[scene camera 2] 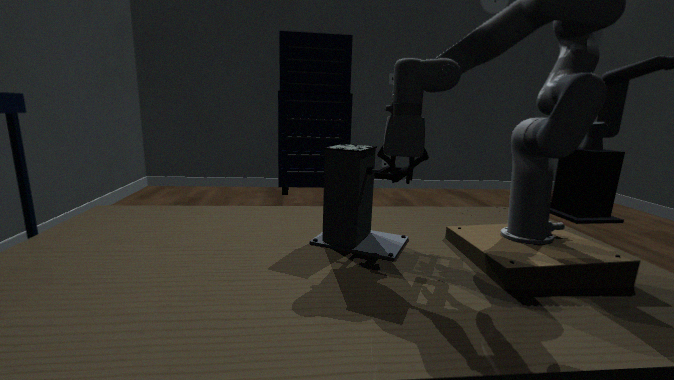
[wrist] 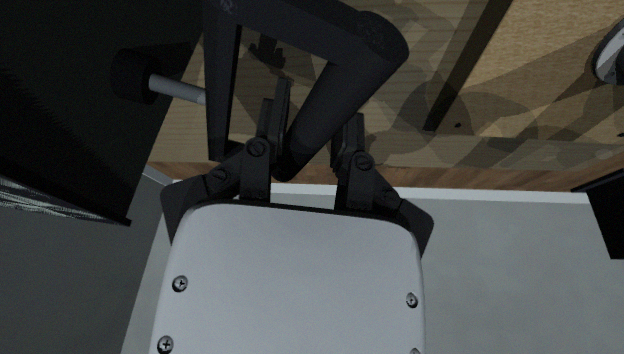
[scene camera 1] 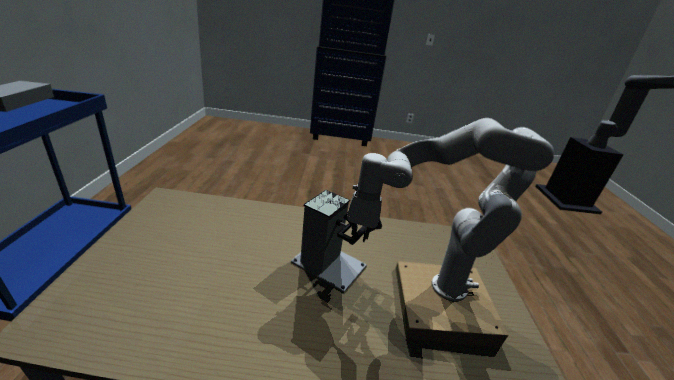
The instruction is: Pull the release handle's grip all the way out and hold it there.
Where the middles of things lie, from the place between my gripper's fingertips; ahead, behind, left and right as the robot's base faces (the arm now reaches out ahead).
My gripper is now 9 cm short of the base plate (scene camera 2: 377,244), 6 cm to the left of it and 18 cm above it.
